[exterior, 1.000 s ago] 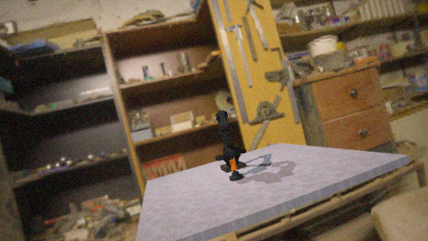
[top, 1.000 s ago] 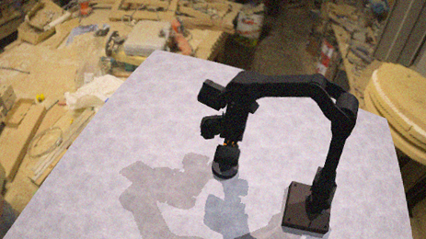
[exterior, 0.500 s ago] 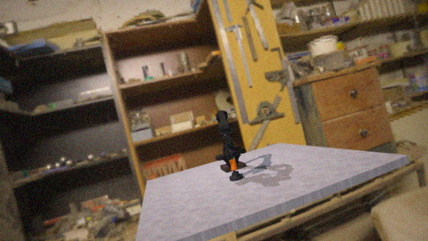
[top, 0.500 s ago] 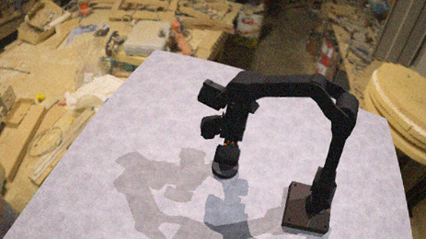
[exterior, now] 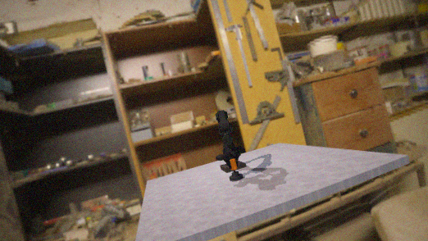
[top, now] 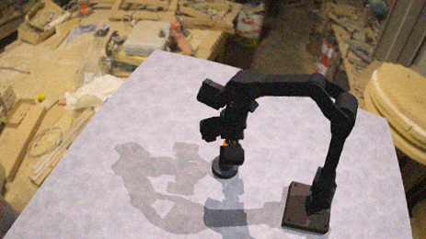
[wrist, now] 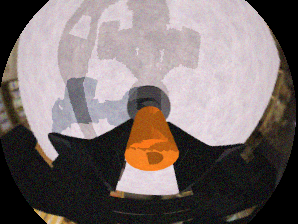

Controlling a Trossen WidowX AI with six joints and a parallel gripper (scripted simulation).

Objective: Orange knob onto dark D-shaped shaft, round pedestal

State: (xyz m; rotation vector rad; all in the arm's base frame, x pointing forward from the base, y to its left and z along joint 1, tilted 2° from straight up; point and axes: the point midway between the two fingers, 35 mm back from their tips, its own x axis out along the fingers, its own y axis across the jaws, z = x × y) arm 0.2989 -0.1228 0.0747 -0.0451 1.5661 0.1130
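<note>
Right now my gripper tip is 2 cm below the orange knob. The rest, counted from my gripper tip: round dark pedestal: 4 cm below.
</note>
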